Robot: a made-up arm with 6 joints.
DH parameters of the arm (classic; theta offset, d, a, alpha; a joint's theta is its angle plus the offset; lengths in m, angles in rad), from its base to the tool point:
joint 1: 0 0.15 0 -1.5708
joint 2: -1.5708 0 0.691 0
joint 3: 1.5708 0.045 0 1.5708
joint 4: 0 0.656 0 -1.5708
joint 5: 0 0 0 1.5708
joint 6: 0 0.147 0 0
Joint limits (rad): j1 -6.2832..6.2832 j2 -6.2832..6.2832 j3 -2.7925..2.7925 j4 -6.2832..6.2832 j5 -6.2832..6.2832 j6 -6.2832..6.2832
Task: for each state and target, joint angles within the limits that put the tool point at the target. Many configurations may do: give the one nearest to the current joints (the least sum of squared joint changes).
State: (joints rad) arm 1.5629 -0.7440 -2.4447 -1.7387 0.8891 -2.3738
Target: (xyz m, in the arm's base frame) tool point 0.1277 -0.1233 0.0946
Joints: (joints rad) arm 1.9158 -0.4453 -2.7925 -2.1020 1.3432 -2.3738
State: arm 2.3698 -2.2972 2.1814 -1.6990 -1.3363 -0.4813
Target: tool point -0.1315 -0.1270 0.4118
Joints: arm 2.0017 -1.7265 2.7207 -1.8011 -1.0997 -0.4813
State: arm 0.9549 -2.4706 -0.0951 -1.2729 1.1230 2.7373
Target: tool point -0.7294 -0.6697 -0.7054
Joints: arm 0.6511 -2.5262 0.4086 -1.1754 1.5916 2.7373
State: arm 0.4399 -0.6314 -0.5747 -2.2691 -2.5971 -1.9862
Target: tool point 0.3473 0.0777 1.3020
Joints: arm -0.0096 0.3834 -0.2784 -2.3269 -2.7981 -1.9862
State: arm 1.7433 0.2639 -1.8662 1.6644 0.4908 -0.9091
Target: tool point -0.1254 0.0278 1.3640
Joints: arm 1.7325 0.6852 -1.2034 1.6000 0.5300 -0.9091
